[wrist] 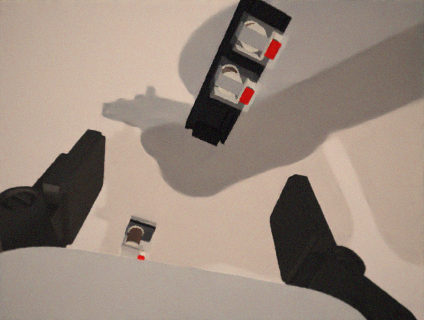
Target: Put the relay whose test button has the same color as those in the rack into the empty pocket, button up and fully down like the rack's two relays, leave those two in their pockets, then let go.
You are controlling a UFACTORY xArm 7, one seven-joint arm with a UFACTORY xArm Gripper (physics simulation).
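Observation:
The black rack lies slanted at the top of the wrist view. Two clear-cased relays with red test buttons sit in its upper and middle pockets. The empty pocket is at its lower end, seen obliquely and dark. A loose relay with a red button stands at the lower left, between the fingers in the view but touching neither; its lower part is close to the edge of the grey gripper body. My gripper is wide open and empty, with the rack beyond its fingertips.
The pale table top lies under everything. Broad shadows of the arm and gripper fall across it, around the rack and towards the right. The grey gripper body covers the bottom of the view.

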